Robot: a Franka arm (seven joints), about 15 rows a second.
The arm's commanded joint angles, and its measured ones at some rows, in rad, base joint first. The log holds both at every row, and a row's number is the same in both.
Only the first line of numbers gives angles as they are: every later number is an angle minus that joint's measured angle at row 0.
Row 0, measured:
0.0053 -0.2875 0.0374 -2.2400 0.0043 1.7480 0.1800
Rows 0 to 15, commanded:
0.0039 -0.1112 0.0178 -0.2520 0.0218 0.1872 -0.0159
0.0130 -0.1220 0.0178 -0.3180 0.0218 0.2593 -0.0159
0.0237 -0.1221 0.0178 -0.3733 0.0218 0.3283 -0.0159
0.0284 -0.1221 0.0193 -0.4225 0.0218 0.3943 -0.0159
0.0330 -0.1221 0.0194 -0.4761 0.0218 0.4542 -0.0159
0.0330 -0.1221 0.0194 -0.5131 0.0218 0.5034 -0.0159
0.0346 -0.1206 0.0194 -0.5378 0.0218 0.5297 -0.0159
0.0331 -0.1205 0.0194 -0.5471 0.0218 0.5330 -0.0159
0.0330 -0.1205 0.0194 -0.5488 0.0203 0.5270 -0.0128
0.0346 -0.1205 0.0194 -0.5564 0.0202 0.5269 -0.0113
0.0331 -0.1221 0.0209 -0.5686 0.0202 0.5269 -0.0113
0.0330 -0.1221 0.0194 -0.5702 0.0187 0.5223 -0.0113
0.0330 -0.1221 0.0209 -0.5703 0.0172 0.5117 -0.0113
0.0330 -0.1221 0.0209 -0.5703 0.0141 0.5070 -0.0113
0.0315 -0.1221 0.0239 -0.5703 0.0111 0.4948 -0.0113
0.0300 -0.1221 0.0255 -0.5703 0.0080 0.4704 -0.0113
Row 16, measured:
0.0277 -0.0778 0.0223 -0.5372 0.0007 0.4979 0.0000
